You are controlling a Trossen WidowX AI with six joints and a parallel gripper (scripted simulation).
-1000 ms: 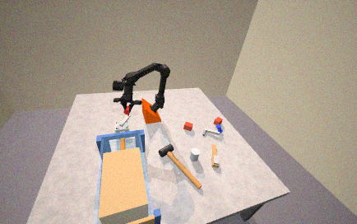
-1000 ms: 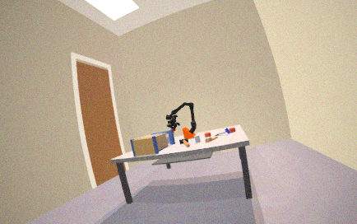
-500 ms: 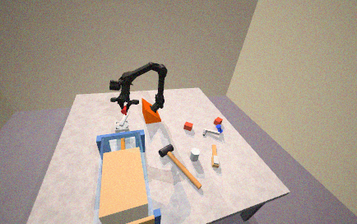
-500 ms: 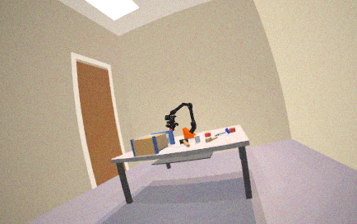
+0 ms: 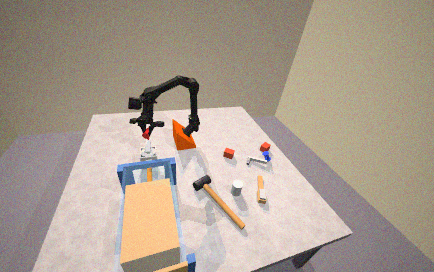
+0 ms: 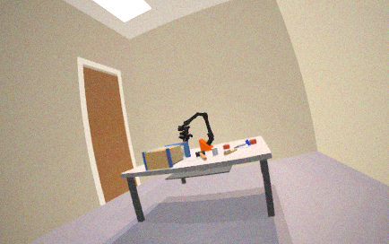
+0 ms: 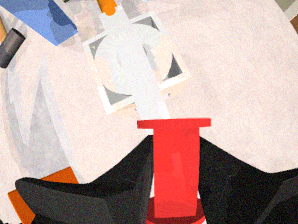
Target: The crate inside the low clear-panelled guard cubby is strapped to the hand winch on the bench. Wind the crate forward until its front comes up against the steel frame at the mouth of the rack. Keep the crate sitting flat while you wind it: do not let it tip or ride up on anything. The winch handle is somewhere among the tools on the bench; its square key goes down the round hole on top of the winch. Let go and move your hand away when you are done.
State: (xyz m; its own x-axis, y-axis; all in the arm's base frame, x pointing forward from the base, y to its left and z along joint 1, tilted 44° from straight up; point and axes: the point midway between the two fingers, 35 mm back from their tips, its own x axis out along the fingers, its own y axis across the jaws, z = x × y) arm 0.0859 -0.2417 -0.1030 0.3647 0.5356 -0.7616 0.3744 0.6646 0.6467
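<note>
The red-handled winch handle is 3 cm below my gripper tip and 2 cm ahead of it. Round my gripper tip: red grip (1 cm to the left, 1 cm behind); then frame (25 cm ahead, 3 cm below); then grey hand winch (10 cm below, 7 cm ahead, 1 cm to the right).
</note>
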